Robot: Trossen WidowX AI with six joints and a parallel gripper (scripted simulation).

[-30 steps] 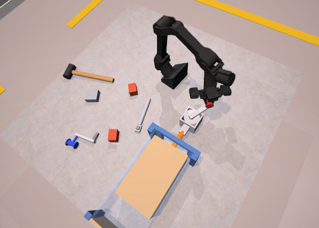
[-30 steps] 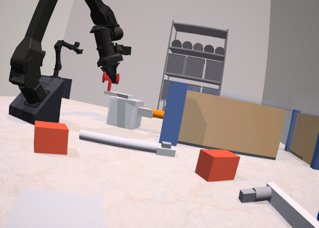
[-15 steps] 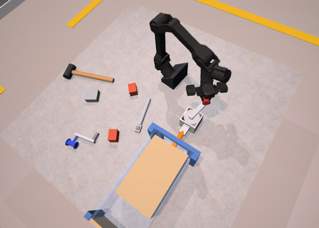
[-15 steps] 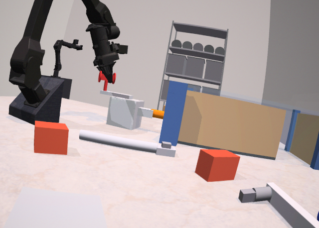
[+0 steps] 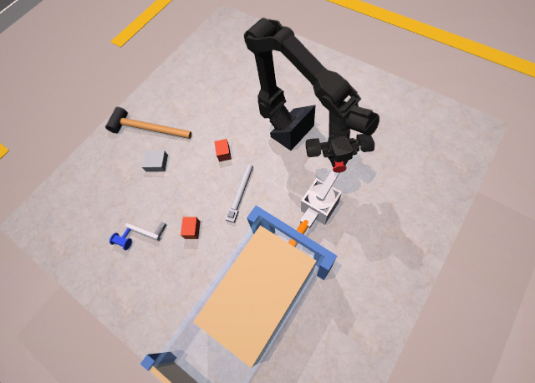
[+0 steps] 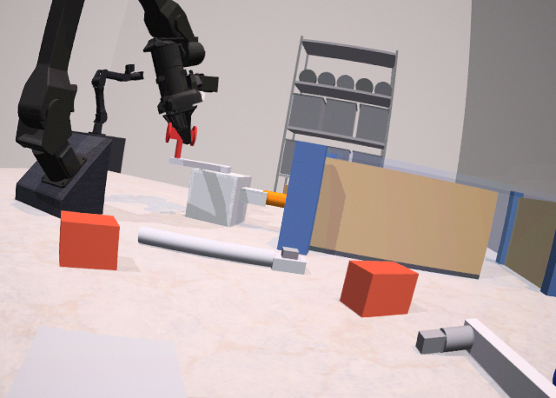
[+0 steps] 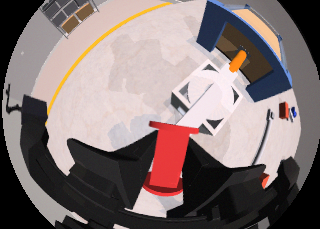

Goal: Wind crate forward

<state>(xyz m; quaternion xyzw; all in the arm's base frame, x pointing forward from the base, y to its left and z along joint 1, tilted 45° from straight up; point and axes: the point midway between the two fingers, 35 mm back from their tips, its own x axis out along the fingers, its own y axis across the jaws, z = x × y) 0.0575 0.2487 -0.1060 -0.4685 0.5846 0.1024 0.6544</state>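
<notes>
Right now the crank handle is 3 cm below my gripper tip, 3 cm ahead of it and 1 cm to the right of it. Round my gripper tip: frame 25 cm ahead, 3 cm below, 2 cm to the left; then red knob 1 cm to the right, 1 cm behind; then grey winch 10 cm below, 7 cm ahead, 1 cm to the right.
</notes>
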